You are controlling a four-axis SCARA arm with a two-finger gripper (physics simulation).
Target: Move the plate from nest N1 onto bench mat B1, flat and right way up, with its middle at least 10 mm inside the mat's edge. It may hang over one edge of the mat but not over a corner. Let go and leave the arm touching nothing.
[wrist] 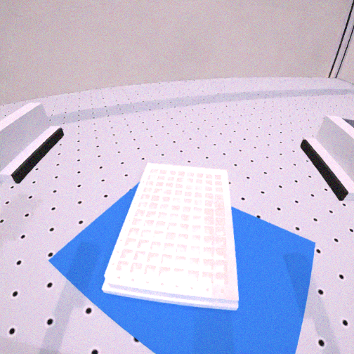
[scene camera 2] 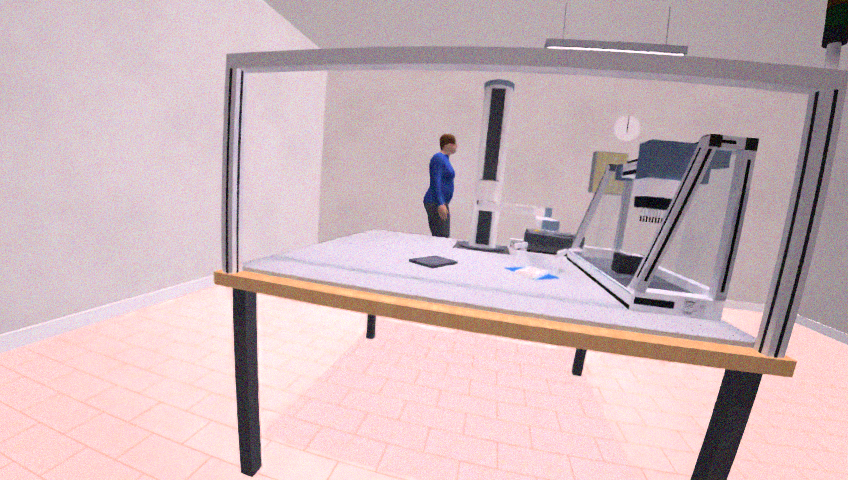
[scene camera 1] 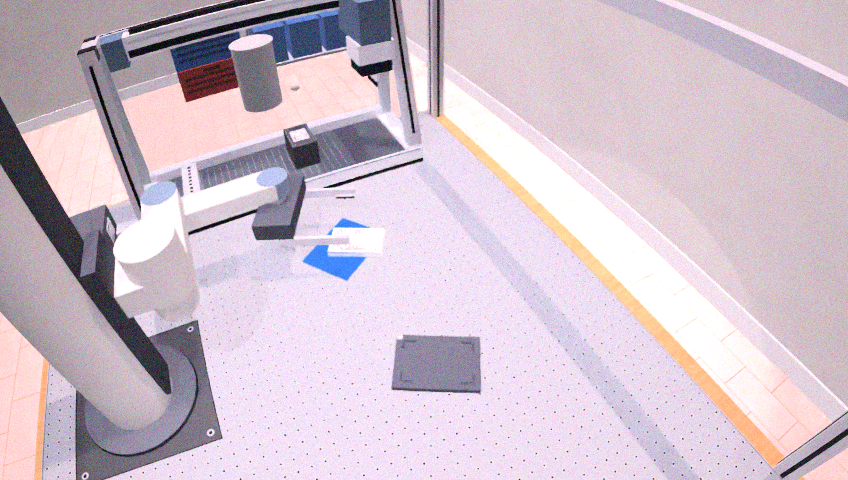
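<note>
My gripper (scene camera 1: 352, 213) is visible, also in the wrist view (wrist: 181, 120) and in scene camera 2 (scene camera 2: 535, 250). White multi-well plate (scene camera 1: 364, 242) visible, also in the wrist view (wrist: 176, 245). Blue bench mat B1 (scene camera 1: 343, 267) likewise visible, also in the wrist view (wrist: 273, 265). Dark grey nest N1 (scene camera 1: 434, 363) visible.
</note>
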